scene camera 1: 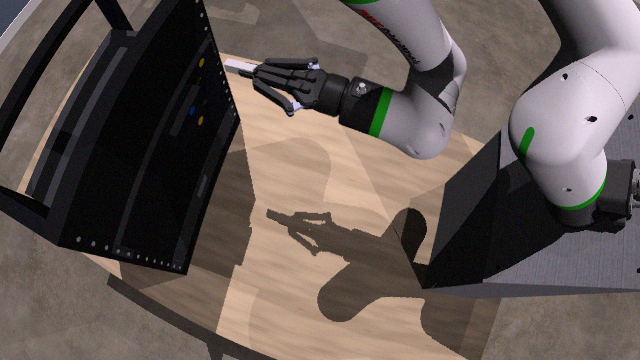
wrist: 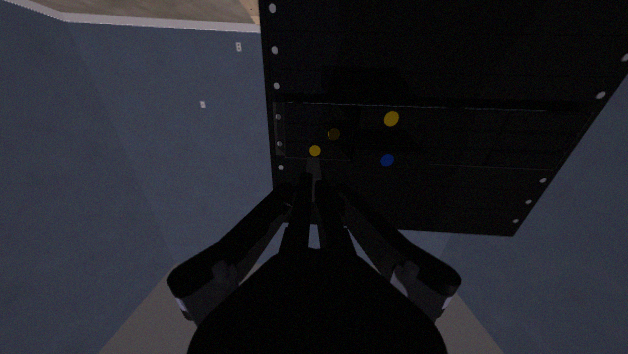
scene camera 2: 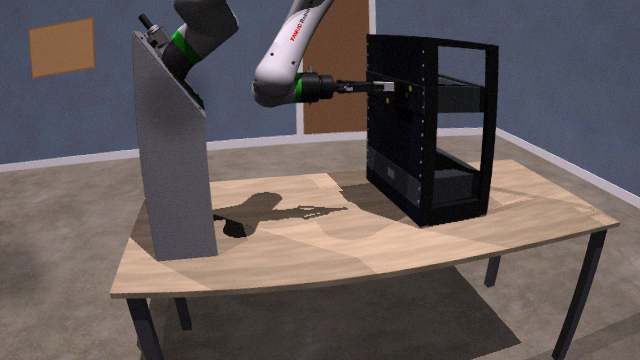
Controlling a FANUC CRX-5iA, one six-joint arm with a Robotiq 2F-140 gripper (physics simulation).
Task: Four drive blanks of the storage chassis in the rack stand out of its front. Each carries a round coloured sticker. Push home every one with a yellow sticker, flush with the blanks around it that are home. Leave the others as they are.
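Note:
The storage chassis (scene camera 2: 459,98) (wrist: 475,135) sits in the black rack (scene camera 1: 125,250) (scene camera 2: 429,150). One yellow sticker (scene camera 1: 201,62) (scene camera 2: 410,88) (wrist: 314,150) is nearest the rack side at left in the wrist view. A darker, shaded yellow sticker (scene camera 1: 198,81) (scene camera 2: 406,95) (wrist: 333,134) is beside it. A third yellow sticker (scene camera 1: 200,120) (scene camera 2: 387,100) (wrist: 391,118) and a blue sticker (scene camera 1: 192,110) (wrist: 387,160) are farther right in the wrist view. My gripper (scene camera 1: 232,65) (scene camera 2: 389,86) (wrist: 312,166) is shut and empty, its tips before the first sticker's area. How far each blank stands out is too dark to tell.
The rack stands on a wooden table (scene camera 1: 300,165) (scene camera 2: 300,270). A lower unit (scene camera 2: 407,185) with a light label is near the rack's bottom. The arm's grey pedestal (scene camera 1: 550,260) (scene camera 2: 175,190) stands at the table's other end.

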